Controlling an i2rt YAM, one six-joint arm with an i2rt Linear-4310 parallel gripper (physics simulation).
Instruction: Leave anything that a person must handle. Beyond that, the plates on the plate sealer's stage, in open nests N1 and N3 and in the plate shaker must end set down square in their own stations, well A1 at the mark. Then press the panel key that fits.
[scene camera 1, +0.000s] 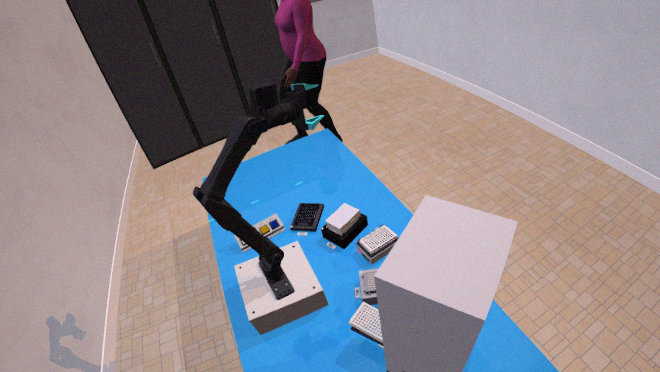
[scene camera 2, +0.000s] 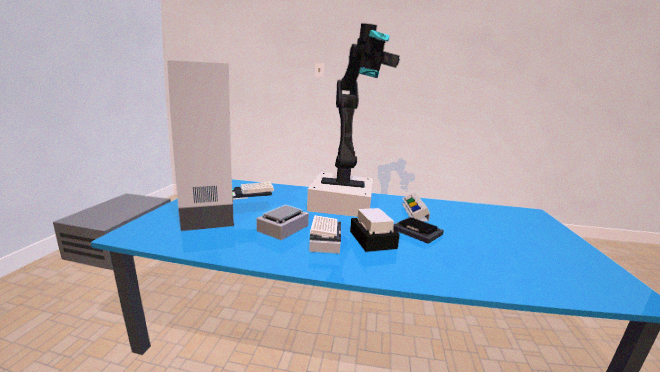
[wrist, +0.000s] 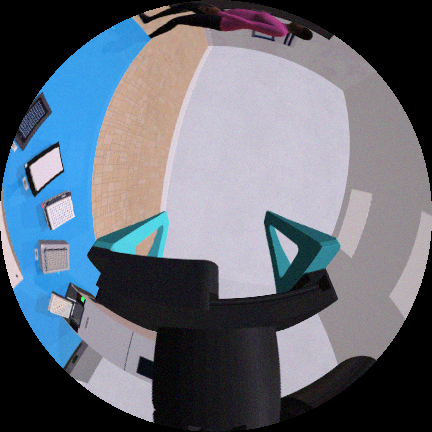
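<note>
My gripper (scene camera 1: 319, 102) (scene camera 2: 380, 55) (wrist: 215, 216) is open and empty, high above the table's far end. A white welled plate (scene camera 1: 367, 320) (scene camera 2: 257, 188) (wrist: 60, 305) lies on the stage of the tall plate sealer (scene camera 1: 445, 260) (scene camera 2: 200, 125) (wrist: 102, 320). A pale plate (scene camera 2: 283, 213) (wrist: 54, 257) sits on a grey station. A white welled plate (scene camera 1: 378, 239) (scene camera 2: 325, 226) (wrist: 60, 211) sits on a pale station. A plain white block (scene camera 1: 343, 218) (scene camera 2: 376, 220) (wrist: 46, 167) sits on a black station. A dark plate (scene camera 1: 307, 216) (wrist: 33, 120) lies in a low dark nest. Labels and A1 marks are unreadable.
A key panel (scene camera 1: 281, 229) (scene camera 2: 422, 213) shows green, yellow and blue keys, partly behind the arm in scene camera 1. A person in magenta (scene camera 1: 305, 30) (wrist: 250, 21) is beyond the table's far end, near the gripper in scene camera 1. Dark cabinets (scene camera 1: 175, 60) stand behind.
</note>
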